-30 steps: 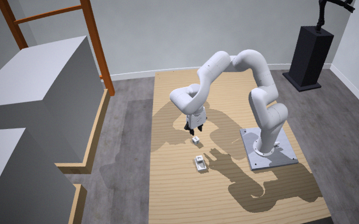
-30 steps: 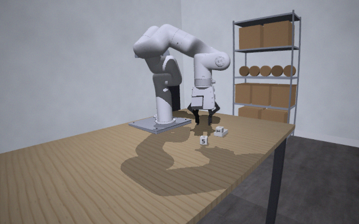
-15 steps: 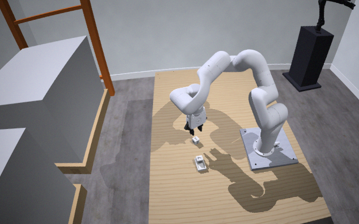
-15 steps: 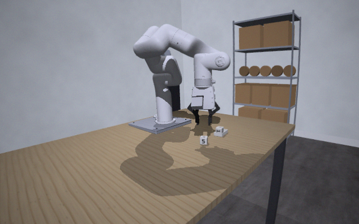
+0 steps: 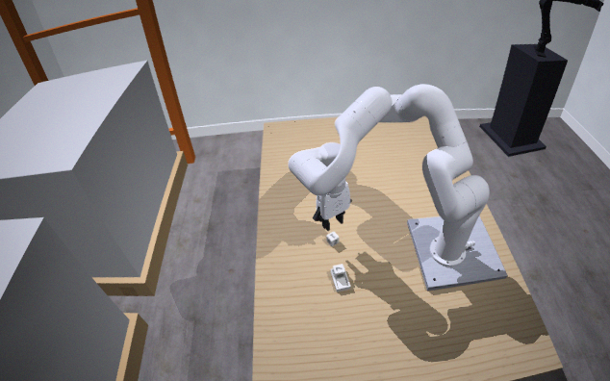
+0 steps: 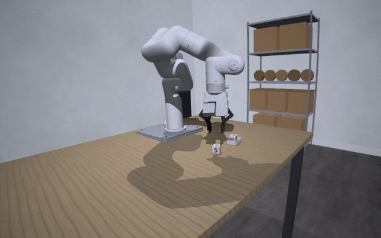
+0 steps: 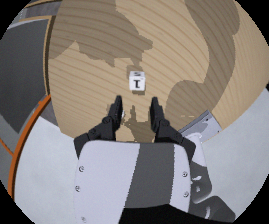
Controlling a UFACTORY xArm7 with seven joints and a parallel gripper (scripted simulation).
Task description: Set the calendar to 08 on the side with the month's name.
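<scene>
Right now my hand is 9 cm above the white digit cube. Round my hand: white tray: 16 cm to the left, 10 cm below, 2 cm ahead.
</scene>
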